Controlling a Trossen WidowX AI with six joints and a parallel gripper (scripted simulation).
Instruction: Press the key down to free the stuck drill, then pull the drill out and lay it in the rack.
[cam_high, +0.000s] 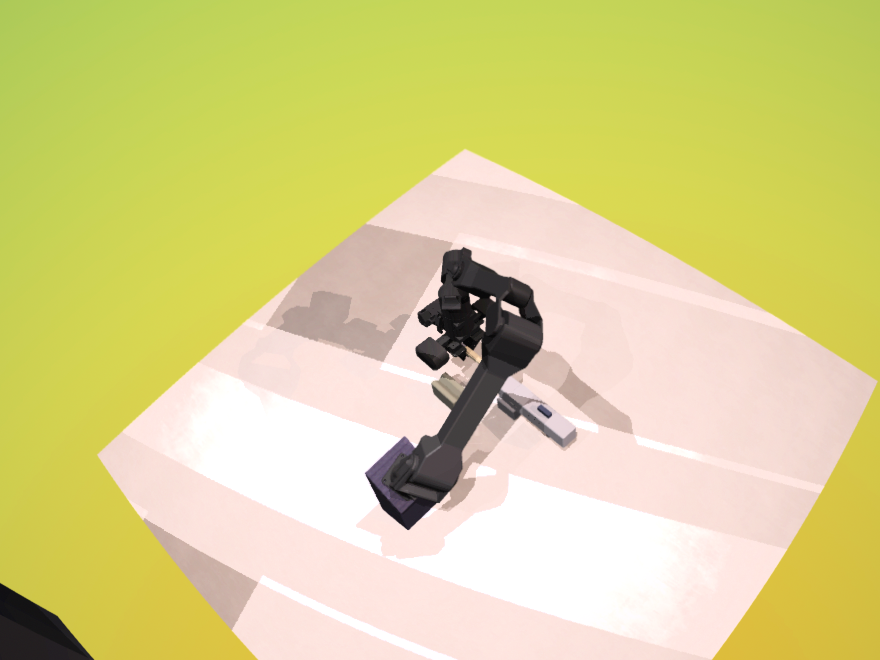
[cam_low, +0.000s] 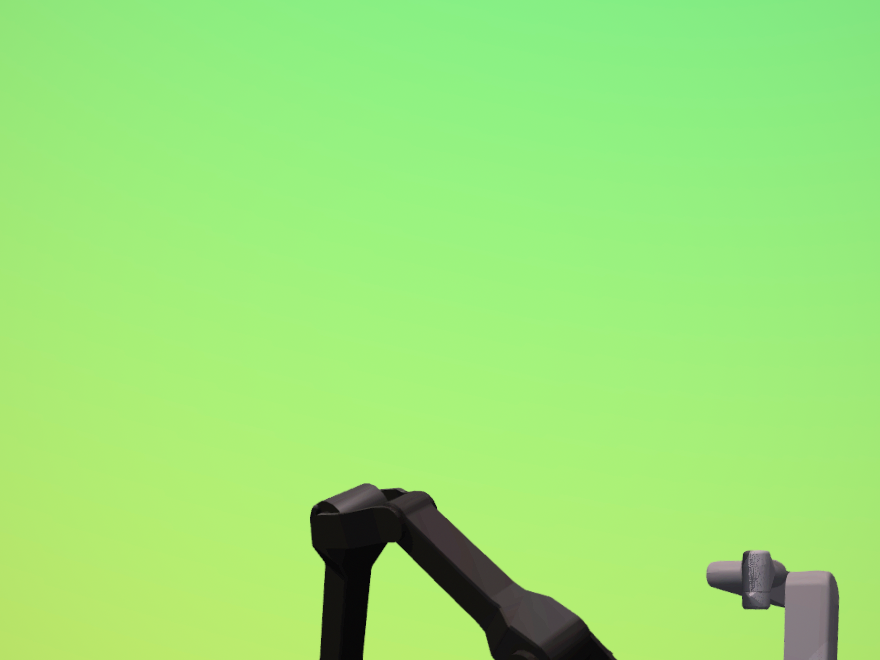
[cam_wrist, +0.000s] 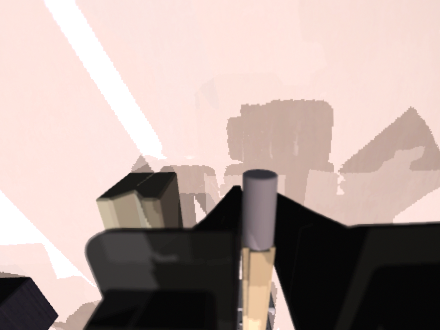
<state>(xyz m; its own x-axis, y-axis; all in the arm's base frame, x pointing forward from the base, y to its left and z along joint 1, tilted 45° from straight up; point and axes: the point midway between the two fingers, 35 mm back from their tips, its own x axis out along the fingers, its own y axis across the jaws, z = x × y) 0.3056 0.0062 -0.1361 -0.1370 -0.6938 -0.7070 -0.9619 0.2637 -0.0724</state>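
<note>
The drill is 40 mm to the right of my gripper tip, 40 mm above it and 10 mm behind it. Round my gripper tip: grey block 200 mm to the right, 50 mm behind, 10 mm above; then dark blue key 230 mm to the right, 50 mm behind, 20 mm above.
</note>
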